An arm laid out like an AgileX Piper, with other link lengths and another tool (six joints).
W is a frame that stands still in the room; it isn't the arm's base.
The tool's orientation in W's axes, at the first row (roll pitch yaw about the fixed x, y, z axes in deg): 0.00 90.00 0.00
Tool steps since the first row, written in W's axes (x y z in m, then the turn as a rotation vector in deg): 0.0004 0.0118 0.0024 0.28 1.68 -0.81; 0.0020 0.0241 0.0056 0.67 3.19 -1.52; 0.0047 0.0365 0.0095 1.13 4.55 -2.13; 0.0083 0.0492 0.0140 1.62 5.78 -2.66; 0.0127 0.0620 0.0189 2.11 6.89 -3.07; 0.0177 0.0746 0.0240 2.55 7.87 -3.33; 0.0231 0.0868 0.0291 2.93 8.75 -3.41; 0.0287 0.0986 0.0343 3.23 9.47 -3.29; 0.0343 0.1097 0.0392 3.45 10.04 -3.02
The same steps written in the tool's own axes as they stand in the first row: -0.0024 0.0118 0.0004 0.81 1.68 0.28; -0.0056 0.0241 0.0020 1.52 3.19 0.67; -0.0095 0.0365 0.0047 2.13 4.55 1.13; -0.0140 0.0492 0.0083 2.66 5.78 1.62; -0.0189 0.0620 0.0127 3.07 6.89 2.11; -0.0240 0.0746 0.0177 3.33 7.87 2.55; -0.0291 0.0868 0.0231 3.41 8.75 2.93; -0.0343 0.0986 0.0287 3.29 9.47 3.23; -0.0392 0.1097 0.0343 3.02 10.04 3.45
